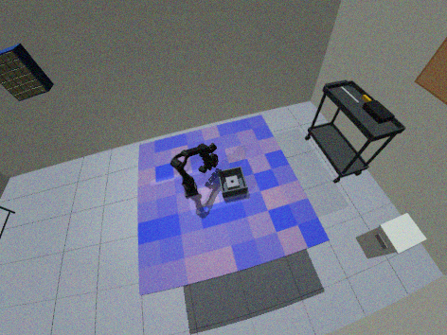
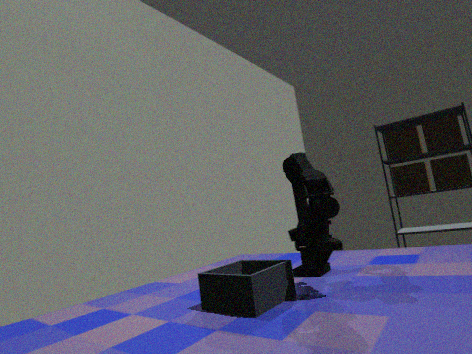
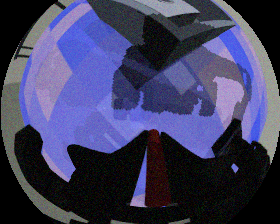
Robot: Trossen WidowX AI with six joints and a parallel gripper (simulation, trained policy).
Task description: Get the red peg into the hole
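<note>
My gripper tip is 160 mm short of the pale plate, 140 mm to the left of it and 10 mm above it. From my gripper tip the other things lie so: red peg: 30 mm above; dark box: 160 mm ahead, 140 mm to the right, 30 mm below.
</note>
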